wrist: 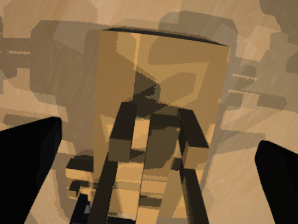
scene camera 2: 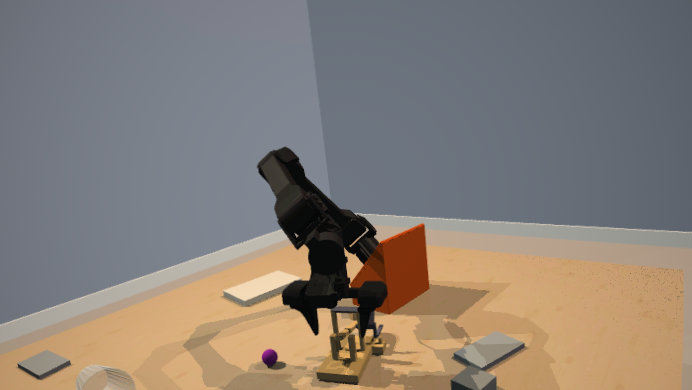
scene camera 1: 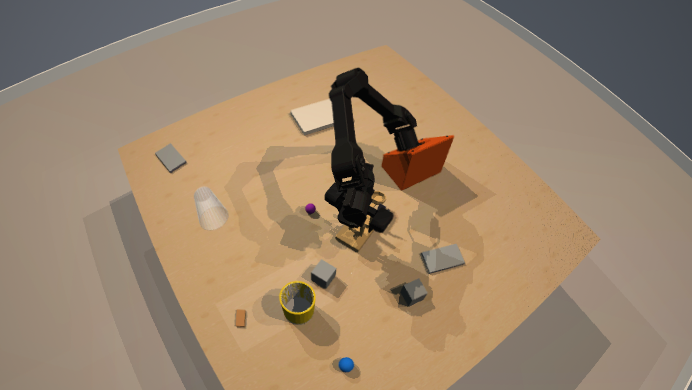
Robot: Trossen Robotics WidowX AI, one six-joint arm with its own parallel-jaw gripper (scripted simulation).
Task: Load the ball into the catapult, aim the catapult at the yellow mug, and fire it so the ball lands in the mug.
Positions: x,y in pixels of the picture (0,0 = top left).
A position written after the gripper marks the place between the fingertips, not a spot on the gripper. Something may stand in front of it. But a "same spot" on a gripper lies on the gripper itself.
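The gripper appears in the wrist view (163,140), while a cream slab is out of frame in the wrist view. Scene camera 1 shows both the gripper and the cream slab, and scene camera 2 shows the gripper and the cream slab as well. On the gripper, (scene camera 1: 332,196) and (scene camera 2: 292,290) are the same spot. On the cream slab, (scene camera 1: 314,117) and (scene camera 2: 254,289) are the same spot.
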